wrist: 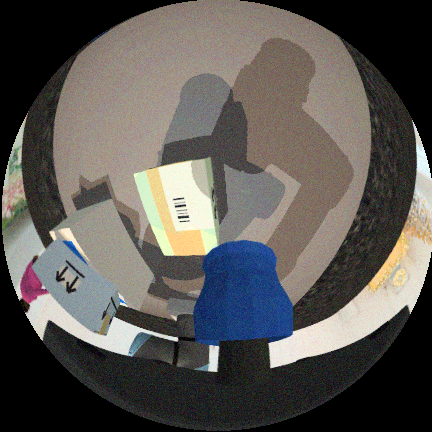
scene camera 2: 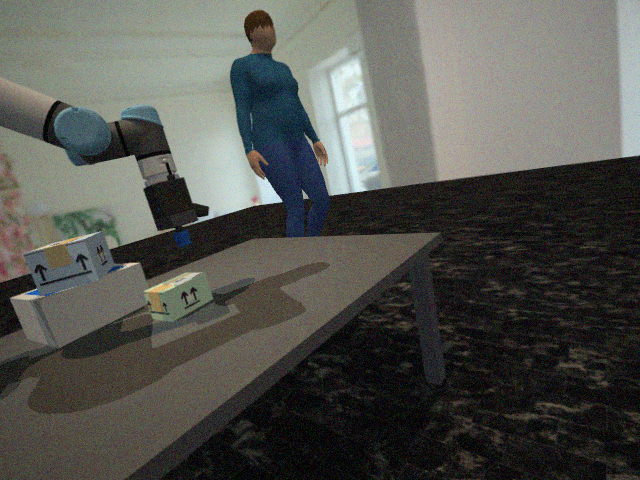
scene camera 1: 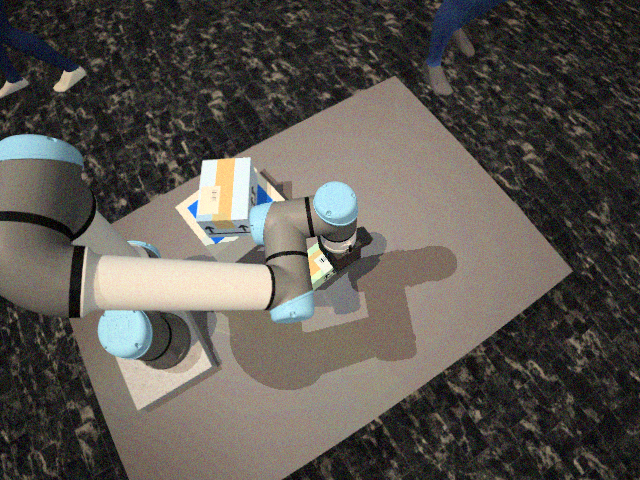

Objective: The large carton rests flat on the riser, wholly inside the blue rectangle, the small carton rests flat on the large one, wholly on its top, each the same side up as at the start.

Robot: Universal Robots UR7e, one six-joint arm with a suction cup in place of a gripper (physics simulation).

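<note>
The large carton (scene camera 1: 224, 191) (scene camera 2: 67, 266) (wrist: 75, 285), pale blue with orange tape, stands upright on the riser (scene camera 1: 183, 207) (scene camera 2: 98, 307) (wrist: 107, 245). Parts of the blue rectangle (scene camera 1: 263, 194) (wrist: 75, 250) show beside it; its far edges are hidden, so I cannot tell whether it is wholly inside. The small carton (scene camera 1: 321, 266) (scene camera 2: 180, 298) (wrist: 189, 210), pale green with orange tape, rests flat on the table, its arrows pointing up. My gripper's blue suction cup (scene camera 2: 182, 238) (wrist: 240, 250) is open and holds nothing. It hangs above the small carton's level, apart from it; the cup is hidden in scene camera 1.
The table (scene camera 1: 439, 180) (scene camera 2: 351, 263) (wrist: 140, 65) carries the arm's pale base plate (scene camera 1: 139, 384) at one corner. The arm and its shadow extend across the table. A person (scene camera 2: 273, 108) stands beyond the table, and legs of people show at the top of scene camera 1.
</note>
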